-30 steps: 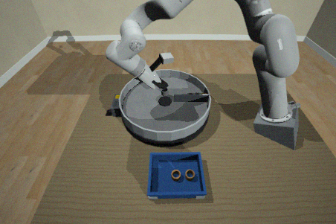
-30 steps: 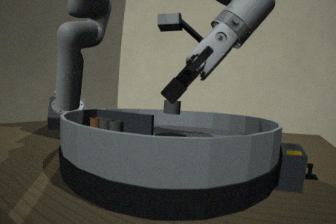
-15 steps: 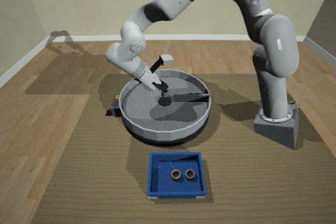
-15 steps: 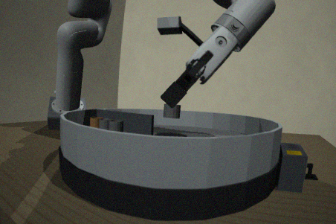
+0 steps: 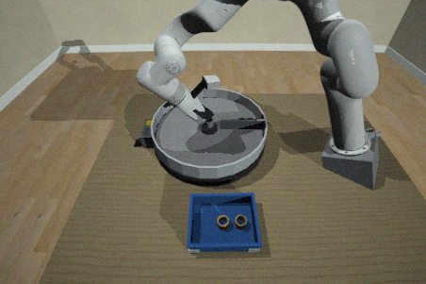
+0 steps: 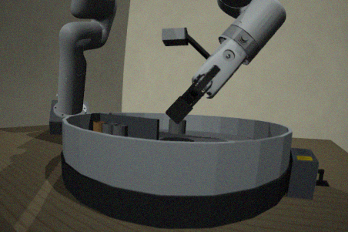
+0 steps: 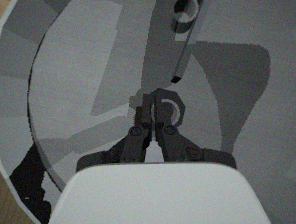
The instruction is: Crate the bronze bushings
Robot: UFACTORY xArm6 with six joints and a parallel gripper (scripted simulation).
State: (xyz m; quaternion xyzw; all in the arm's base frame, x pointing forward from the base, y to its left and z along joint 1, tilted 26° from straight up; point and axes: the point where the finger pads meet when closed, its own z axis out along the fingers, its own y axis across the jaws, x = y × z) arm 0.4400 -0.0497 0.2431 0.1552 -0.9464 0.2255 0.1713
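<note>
The grey turning table is 10 mm behind my hand, 10 mm to the left of it and 70 mm below it. Round my hand: blue crate (60 mm behind, 350 mm to the left, 90 mm below).
</note>
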